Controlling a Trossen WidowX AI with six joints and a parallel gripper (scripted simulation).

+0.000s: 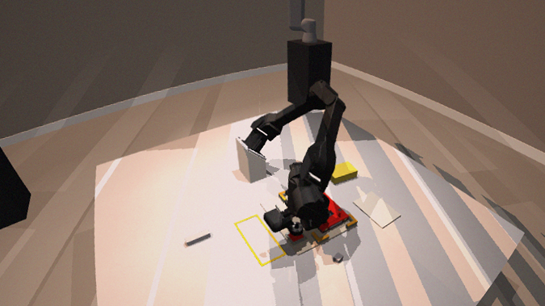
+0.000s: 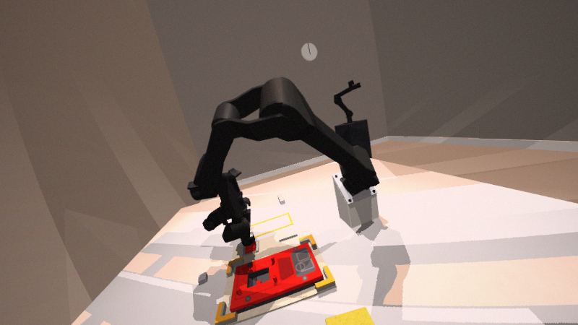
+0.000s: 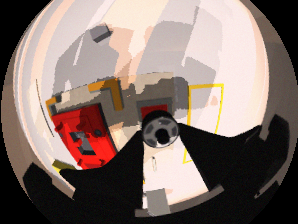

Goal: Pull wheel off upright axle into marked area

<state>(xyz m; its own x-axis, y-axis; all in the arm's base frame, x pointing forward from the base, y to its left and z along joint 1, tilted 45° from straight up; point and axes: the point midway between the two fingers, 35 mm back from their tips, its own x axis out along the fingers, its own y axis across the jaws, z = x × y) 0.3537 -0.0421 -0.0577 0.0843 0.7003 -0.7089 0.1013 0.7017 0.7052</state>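
The upright axle is 1 cm below my gripper tip. The rest, counted from my gripper tip: wheel (right at my gripper tip); tan sheet (9 cm ahead, 29 cm to the left, 4 cm below); small grey cube (14 cm ahead, 4 cm to the left, 3 cm below).
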